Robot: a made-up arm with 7 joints. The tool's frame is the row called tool.
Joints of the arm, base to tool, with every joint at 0 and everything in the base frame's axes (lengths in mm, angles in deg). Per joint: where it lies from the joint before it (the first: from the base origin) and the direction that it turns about. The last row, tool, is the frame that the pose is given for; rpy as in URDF.
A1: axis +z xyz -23 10 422
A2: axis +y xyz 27 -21 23
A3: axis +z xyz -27 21 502
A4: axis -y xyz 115 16 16
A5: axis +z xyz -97 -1 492
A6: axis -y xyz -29 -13 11
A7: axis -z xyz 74 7 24
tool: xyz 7 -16 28 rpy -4.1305 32.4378 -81.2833
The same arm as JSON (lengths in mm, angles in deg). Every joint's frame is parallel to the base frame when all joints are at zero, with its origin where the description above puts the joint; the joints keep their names.
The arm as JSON. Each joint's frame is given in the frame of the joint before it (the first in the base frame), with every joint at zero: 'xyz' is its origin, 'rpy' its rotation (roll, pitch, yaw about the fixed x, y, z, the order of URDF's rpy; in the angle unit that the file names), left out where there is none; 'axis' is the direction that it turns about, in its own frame. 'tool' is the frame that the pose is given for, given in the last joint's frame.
{"units": {"length": "mm", "angle": "deg"}, "joints": [{"name": "A1", "type": "revolute", "origin": {"xyz": [-23.0, 10.0, 422.0]}, "axis": "+z"}, {"name": "A2", "type": "revolute", "origin": {"xyz": [27.0, -21.0, 23.0]}, "axis": "+y"}, {"name": "A3", "type": "revolute", "origin": {"xyz": [-27.0, 21.0, 502.0]}, "axis": "+z"}, {"name": "A4", "type": "revolute", "origin": {"xyz": [115.0, 16.0, 16.0]}, "axis": "-y"}, {"name": "A5", "type": "revolute", "origin": {"xyz": [-97.0, -1.0, 492.0]}, "axis": "+z"}, {"name": "A6", "type": "revolute", "origin": {"xyz": [-29.0, -13.0, 11.0]}, "axis": "-y"}, {"name": "A7", "type": "revolute", "origin": {"xyz": [74.0, 7.0, 24.0]}, "axis": "-z"}], "tool": {"origin": {"xyz": [7.0, -16.0, 28.0], "rpy": [-4.13, 32.44, -81.28]}}}
